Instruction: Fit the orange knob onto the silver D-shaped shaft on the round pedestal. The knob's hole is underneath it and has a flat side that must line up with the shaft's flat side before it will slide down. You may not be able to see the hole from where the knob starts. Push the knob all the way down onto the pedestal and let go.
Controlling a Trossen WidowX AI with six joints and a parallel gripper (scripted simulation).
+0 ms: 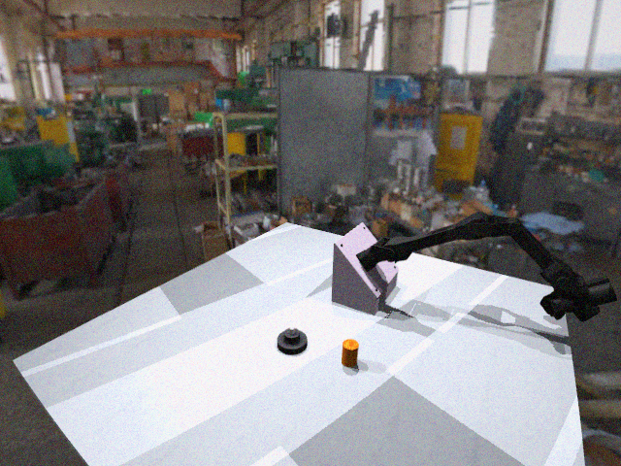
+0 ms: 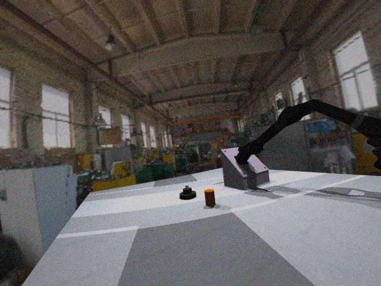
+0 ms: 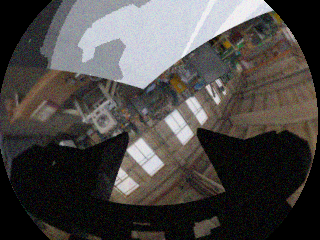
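My gripper tip is 53 cm short of the orange knob, 47 cm to the left of it and 10 cm above it. Round my gripper tip: round black pedestal 57 cm ahead, 63 cm to the right, 11 cm below.
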